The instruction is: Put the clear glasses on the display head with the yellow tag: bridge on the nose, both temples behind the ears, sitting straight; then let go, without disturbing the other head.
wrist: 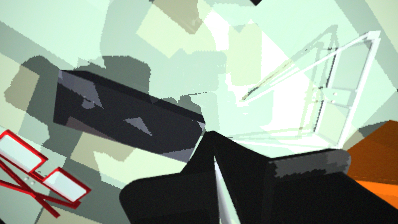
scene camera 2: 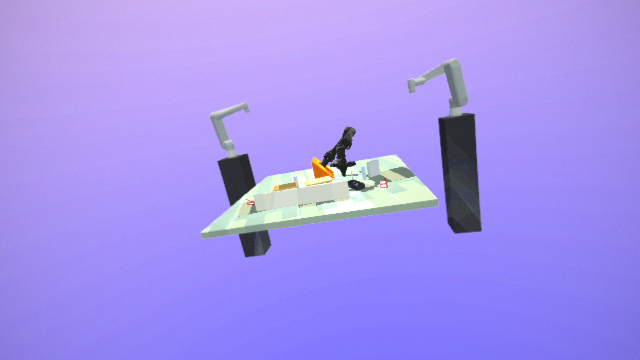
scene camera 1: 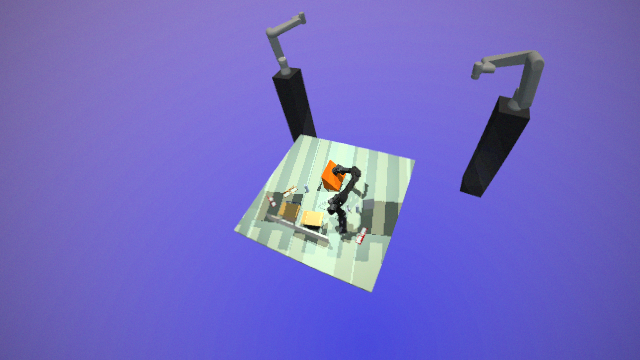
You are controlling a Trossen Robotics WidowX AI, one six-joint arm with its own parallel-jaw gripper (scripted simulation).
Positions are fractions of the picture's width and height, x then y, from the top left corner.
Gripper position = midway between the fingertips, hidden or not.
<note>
My gripper (wrist: 0.53,0.60) is shut, with nothing in its grasp. Also in view: a dark case (wrist: 0.22,0.46) and a low white wall (scene camera 2: 0.52,0.53).
</note>
